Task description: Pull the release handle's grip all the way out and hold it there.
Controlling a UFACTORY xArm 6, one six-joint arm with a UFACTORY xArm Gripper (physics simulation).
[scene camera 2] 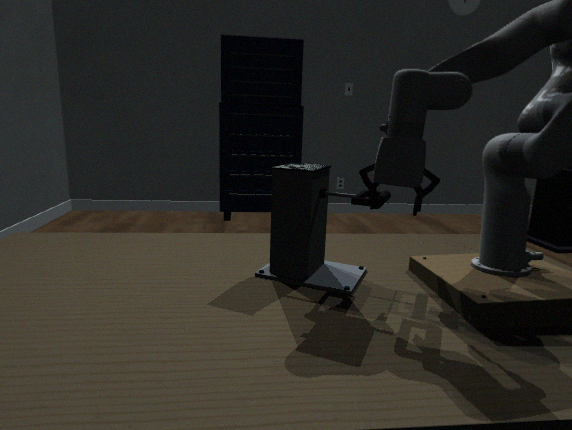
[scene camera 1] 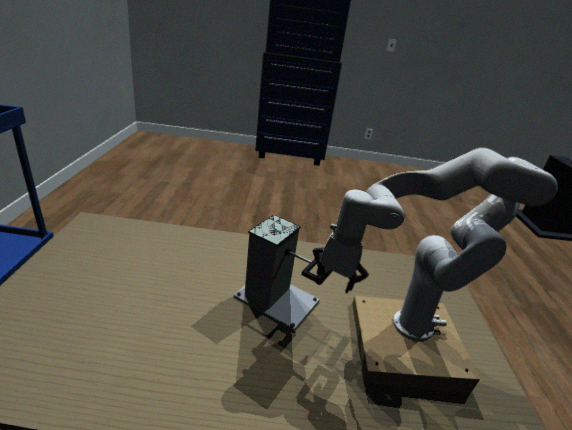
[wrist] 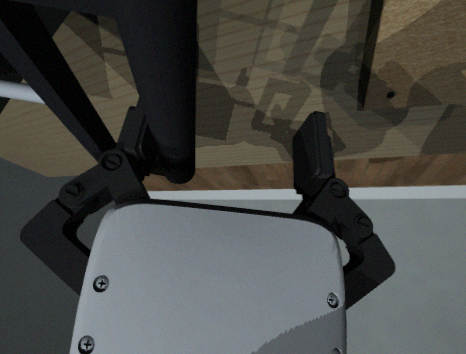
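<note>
The release handle is a black frame with a thick round grip bar [scene camera 1: 314,278] [scene camera 2: 381,199] [wrist: 167,75]. A thin light rod [scene camera 1: 300,257] [scene camera 2: 342,195] [wrist: 20,92] joins it to the side of the dark upright post [scene camera 1: 270,270] [scene camera 2: 298,225]; a stretch of rod shows outside the post. My gripper [scene camera 1: 334,282] [scene camera 2: 395,208] [wrist: 233,113] is wide open. In the wrist view the bar runs between the fingers, close beside the left finger and well apart from the right one. Whether the left finger touches the bar is hidden.
The post stands on a grey bolted base plate [scene camera 1: 295,305] [scene camera 2: 345,274] on the wooden table [scene camera 1: 125,300] [scene camera 2: 125,325]. The arm's wooden base block [scene camera 1: 415,362] [scene camera 2: 450,280] is to the right. A dark blue cabinet [scene camera 1: 300,107] [scene camera 2: 261,125] stands at the back wall.
</note>
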